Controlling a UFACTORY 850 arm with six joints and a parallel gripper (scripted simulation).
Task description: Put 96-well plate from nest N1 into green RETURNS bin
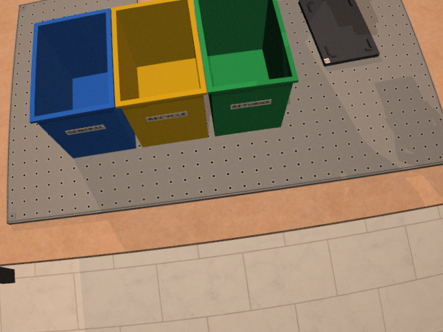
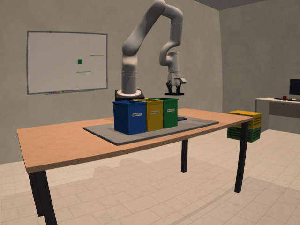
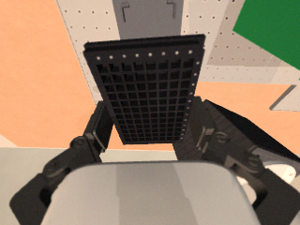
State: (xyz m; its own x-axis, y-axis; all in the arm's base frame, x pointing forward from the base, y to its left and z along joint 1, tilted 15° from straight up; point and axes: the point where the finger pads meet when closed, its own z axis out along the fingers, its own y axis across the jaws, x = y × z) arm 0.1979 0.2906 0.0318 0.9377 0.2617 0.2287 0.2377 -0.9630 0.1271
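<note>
My hand is 200 mm to the left of the green returns bin, 150 mm short of it and 120 mm above it. From my hand the other things lie so: yellow recycle bin (330 mm to the right, 170 mm ahead, 120 mm below); dark plate nest N1 (200 mm below); black 96-well plate (10 mm below).
</note>
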